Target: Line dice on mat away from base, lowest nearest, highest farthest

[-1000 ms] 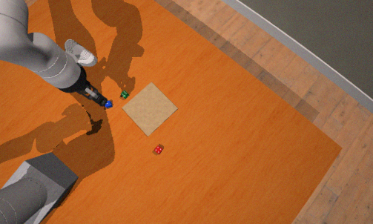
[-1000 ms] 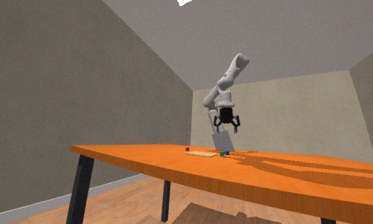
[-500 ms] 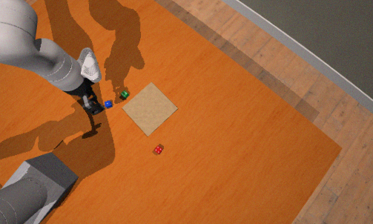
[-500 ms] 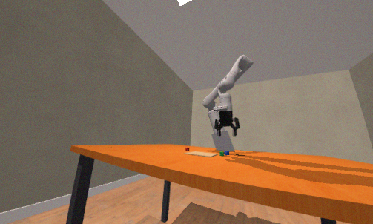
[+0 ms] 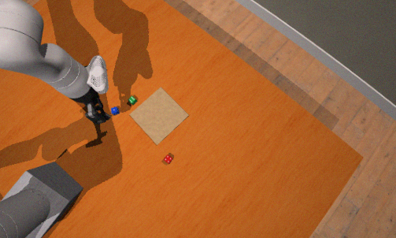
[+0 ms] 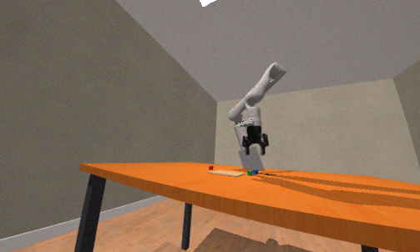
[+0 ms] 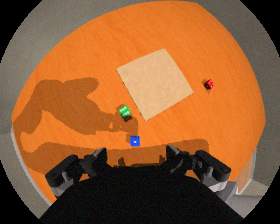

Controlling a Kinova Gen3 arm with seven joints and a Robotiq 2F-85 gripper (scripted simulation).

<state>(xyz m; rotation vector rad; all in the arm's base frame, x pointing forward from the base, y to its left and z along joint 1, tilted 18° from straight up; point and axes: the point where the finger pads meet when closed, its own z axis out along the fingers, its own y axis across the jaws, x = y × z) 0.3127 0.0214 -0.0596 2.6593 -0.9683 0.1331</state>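
My hand is 90 mm above the blue die. Also, from my hand: green die 90 mm below, 60 mm ahead, 20 mm to the right; tan mat 130 mm to the right, 100 mm below, 70 mm ahead; red die 240 mm to the right, 90 mm below, 30 mm behind.
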